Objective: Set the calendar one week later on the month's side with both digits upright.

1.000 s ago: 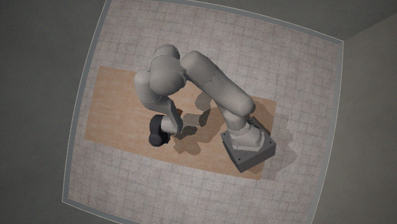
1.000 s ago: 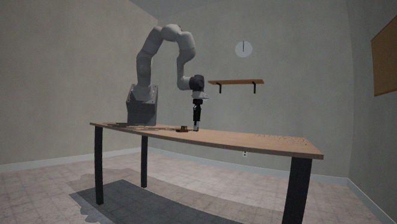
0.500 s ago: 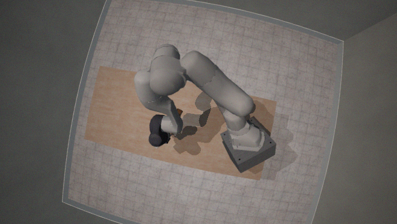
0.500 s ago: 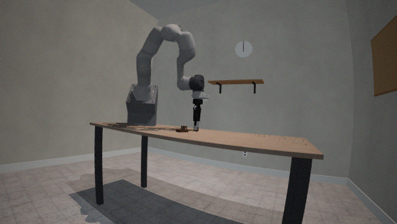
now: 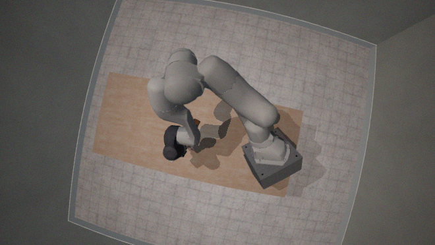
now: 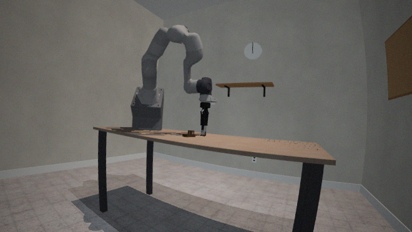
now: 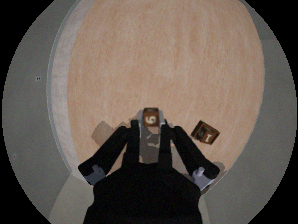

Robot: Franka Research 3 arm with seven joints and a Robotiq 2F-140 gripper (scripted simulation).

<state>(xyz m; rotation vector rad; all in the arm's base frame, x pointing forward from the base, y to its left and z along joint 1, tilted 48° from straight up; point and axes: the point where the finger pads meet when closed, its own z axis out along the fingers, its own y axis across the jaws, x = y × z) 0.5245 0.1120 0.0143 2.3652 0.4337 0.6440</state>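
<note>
Now: the calendar cube 30 mm below my hand.
</note>
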